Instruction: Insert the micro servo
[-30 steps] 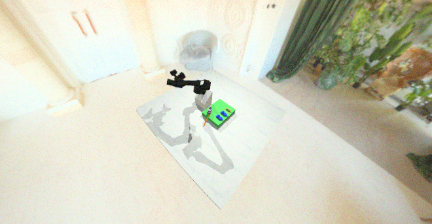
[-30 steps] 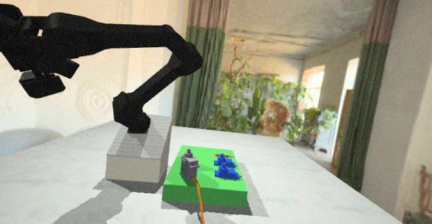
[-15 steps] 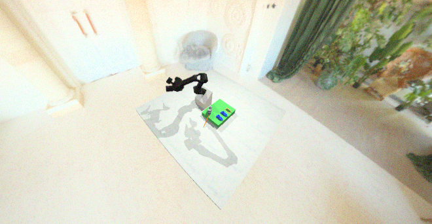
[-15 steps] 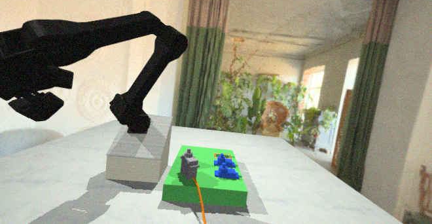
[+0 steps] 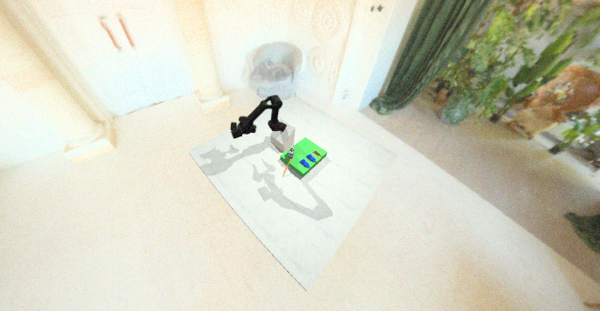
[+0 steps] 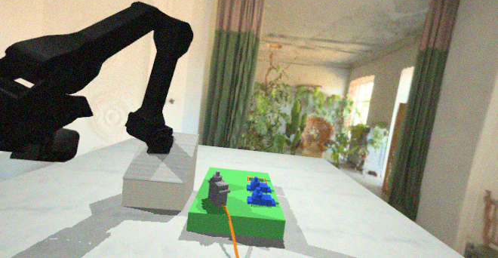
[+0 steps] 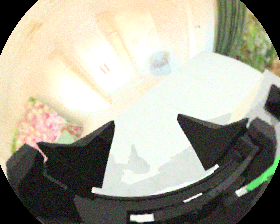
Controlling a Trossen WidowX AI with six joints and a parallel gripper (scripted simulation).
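The green deck lies 44 cm ahead of my gripper tip, 22 cm to the left of it and 16 cm below it.
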